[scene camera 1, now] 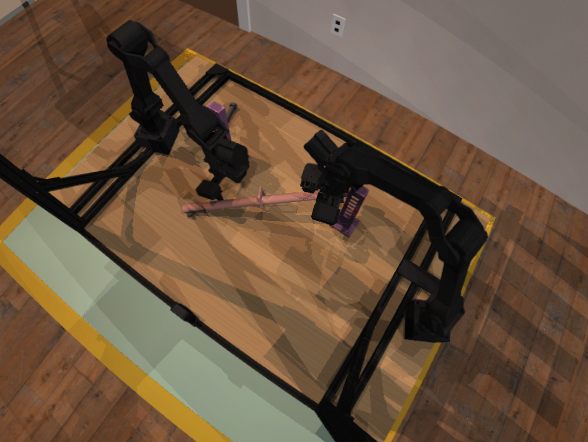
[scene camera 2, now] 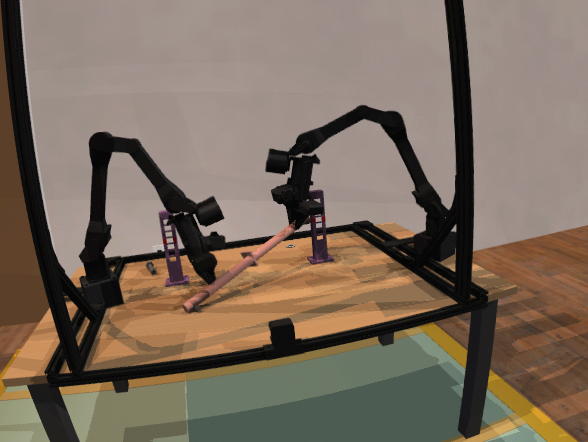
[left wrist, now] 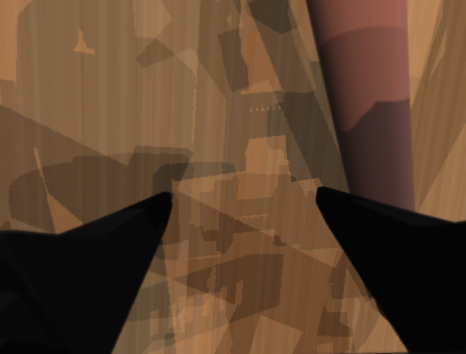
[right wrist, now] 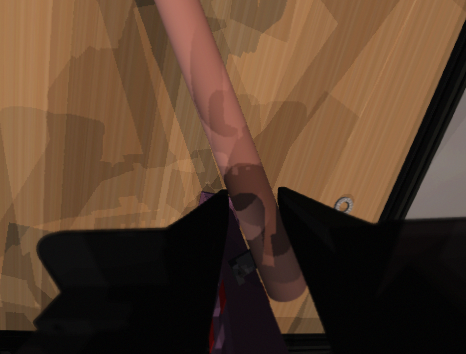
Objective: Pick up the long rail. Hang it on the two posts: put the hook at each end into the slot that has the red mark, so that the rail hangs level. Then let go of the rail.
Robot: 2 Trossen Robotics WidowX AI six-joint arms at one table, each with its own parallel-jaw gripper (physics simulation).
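Pixels of known places: left gripper, fingertip midpoint: point(scene camera 1: 231, 191) point(left wrist: 243, 196); right gripper, fingertip midpoint: point(scene camera 1: 326, 194) point(scene camera 2: 293, 227) point(right wrist: 252, 195); left arm's base, link origin: point(scene camera 1: 153, 126) point(scene camera 2: 98, 277); right arm's base, link origin: point(scene camera 1: 432, 320).
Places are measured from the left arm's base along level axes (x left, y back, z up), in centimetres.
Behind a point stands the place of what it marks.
Observation:
The long pink rail point(scene camera 1: 240, 202) @[x -19.5, y -34.2, z -0.5 cm] point(scene camera 2: 235, 270) @[x -20.1, y -33.4, z -1.1 cm] point(left wrist: 370, 75) @[x -18.5, y -33.0, z -0.9 cm] point(right wrist: 215, 100) @[x -15.4, y -51.5, z 4.3 cm] slants, its right end raised and its left end low near the table. My right gripper point(scene camera 2: 294, 225) @[x -13.9, y -57.1, z 4.2 cm] point(right wrist: 252, 195) @[x -13.9, y -57.1, z 4.2 cm] is shut on the rail near its right end, close to the right purple post point(scene camera 1: 352, 210) @[x -17.5, y -64.6, z 4.9 cm] point(scene camera 2: 318, 245) @[x -17.1, y -63.3, z -2.3 cm]. A dark hook point(right wrist: 243, 266) @[x -15.2, y -61.3, z 5.1 cm] shows beside that end. My left gripper point(scene camera 2: 212, 281) @[x -14.1, y -29.2, z -6.1 cm] point(left wrist: 243, 196) @[x -14.1, y -29.2, z -6.1 cm] is open and empty; the rail passes beside its right finger in the left wrist view. The left purple post point(scene camera 1: 217, 112) @[x -1.5, y -24.2, z 13.9 cm] point(scene camera 2: 173, 262) @[x -1.1, y -22.8, z -0.9 cm] stands behind the left arm. Both posts show red marks in scene camera 2.
A dark cylindrical piece point(scene camera 1: 231, 109) @[x 16.2, y -20.3, z -5.6 cm] point(scene camera 2: 151, 268) @[x 13.5, y -19.4, z -5.8 cm] lies by the left post. A small metal ring point(scene camera 2: 290, 246) @[x 1.7, y -65.4, z -7.0 cm] point(right wrist: 344, 205) @[x 2.4, y -65.4, z -7.0 cm] lies near the right post. A black frame point(scene camera 1: 280, 372) point(scene camera 2: 200, 361) @[x -46.4, y -10.4, z -8.0 cm] borders the wooden table, with uprights at both sides in scene camera 2.

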